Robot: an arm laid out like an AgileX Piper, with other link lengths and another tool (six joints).
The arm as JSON. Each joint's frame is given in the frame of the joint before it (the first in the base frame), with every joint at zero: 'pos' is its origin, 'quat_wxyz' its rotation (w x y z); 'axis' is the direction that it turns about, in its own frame. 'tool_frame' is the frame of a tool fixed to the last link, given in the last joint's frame.
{
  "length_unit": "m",
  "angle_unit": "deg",
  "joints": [
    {
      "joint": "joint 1",
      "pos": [
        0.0,
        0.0,
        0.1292
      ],
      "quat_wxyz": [
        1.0,
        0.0,
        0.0,
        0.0
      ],
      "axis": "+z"
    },
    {
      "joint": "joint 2",
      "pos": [
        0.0,
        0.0,
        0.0
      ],
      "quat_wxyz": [
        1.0,
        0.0,
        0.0,
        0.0
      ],
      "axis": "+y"
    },
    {
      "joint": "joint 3",
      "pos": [
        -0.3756,
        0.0,
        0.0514
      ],
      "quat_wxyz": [
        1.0,
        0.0,
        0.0,
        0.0
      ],
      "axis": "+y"
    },
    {
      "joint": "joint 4",
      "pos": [
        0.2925,
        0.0,
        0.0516
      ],
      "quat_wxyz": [
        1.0,
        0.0,
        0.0,
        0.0
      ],
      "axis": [
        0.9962,
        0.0,
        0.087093
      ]
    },
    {
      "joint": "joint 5",
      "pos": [
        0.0,
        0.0,
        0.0
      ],
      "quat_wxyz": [
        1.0,
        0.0,
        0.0,
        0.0
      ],
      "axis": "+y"
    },
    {
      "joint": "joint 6",
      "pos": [
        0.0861,
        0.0,
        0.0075
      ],
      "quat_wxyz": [
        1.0,
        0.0,
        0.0,
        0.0
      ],
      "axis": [
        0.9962,
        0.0,
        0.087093
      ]
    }
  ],
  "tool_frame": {
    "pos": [
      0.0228,
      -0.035,
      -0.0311
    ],
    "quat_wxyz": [
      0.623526,
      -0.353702,
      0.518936,
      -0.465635
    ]
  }
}
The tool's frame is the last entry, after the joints.
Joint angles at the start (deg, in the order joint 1, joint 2, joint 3, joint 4, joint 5, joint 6):
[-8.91, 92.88, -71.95, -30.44, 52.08, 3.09]
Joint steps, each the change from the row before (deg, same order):
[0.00, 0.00, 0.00, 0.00, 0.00, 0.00]
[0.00, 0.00, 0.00, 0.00, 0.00, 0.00]
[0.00, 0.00, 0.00, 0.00, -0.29, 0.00]
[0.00, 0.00, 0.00, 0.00, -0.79, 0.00]
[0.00, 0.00, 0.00, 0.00, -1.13, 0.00]
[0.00, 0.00, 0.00, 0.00, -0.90, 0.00]
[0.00, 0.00, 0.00, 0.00, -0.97, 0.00]
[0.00, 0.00, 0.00, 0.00, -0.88, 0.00]
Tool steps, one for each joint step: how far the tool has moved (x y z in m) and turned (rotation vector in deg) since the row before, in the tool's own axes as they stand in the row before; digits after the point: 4 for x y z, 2 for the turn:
[0.0000, 0.0000, 0.0000, 0.00, 0.00, 0.00]
[0.0000, 0.0000, 0.0000, 0.00, 0.00, 0.00]
[-0.0002, -0.0005, 0.0002, 0.27, -0.11, 0.01]
[-0.0005, -0.0013, 0.0006, 0.73, -0.29, 0.04]
[-0.0008, -0.0019, 0.0009, 1.05, -0.41, 0.06]
[-0.0006, -0.0015, 0.0007, 0.84, -0.33, 0.04]
[-0.0007, -0.0016, 0.0008, 0.90, -0.36, 0.05]
[-0.0006, -0.0014, 0.0007, 0.82, -0.32, 0.04]

